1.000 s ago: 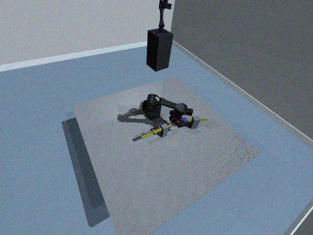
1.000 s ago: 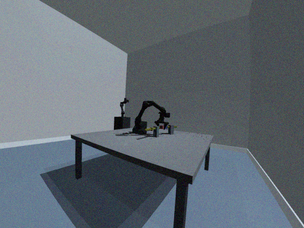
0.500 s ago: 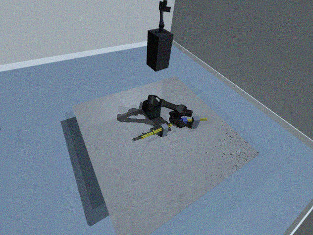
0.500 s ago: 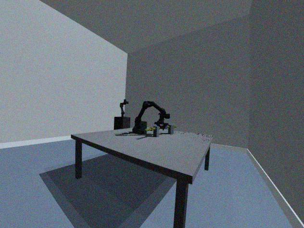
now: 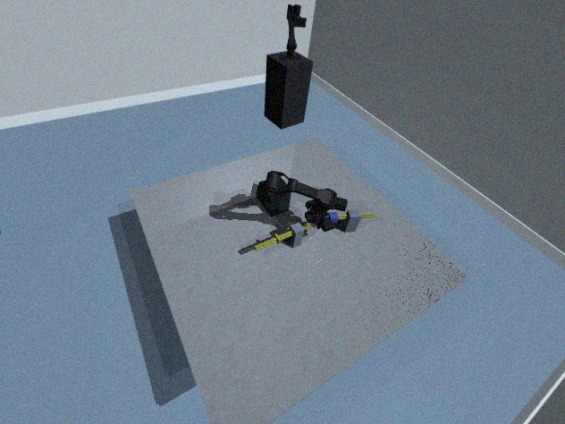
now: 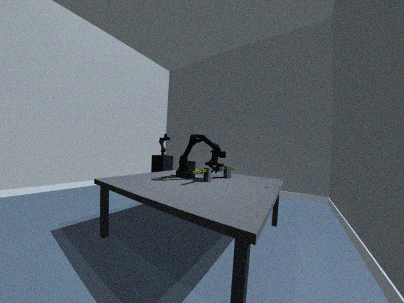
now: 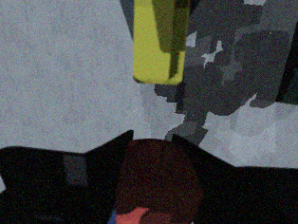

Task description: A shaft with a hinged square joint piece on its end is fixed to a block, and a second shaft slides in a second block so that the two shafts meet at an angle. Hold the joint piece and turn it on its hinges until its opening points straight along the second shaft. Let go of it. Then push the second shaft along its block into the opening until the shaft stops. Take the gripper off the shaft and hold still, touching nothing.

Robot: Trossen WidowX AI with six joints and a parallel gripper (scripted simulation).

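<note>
The red square joint piece is 20 mm to the left of my gripper tip and 40 mm above it.
</note>
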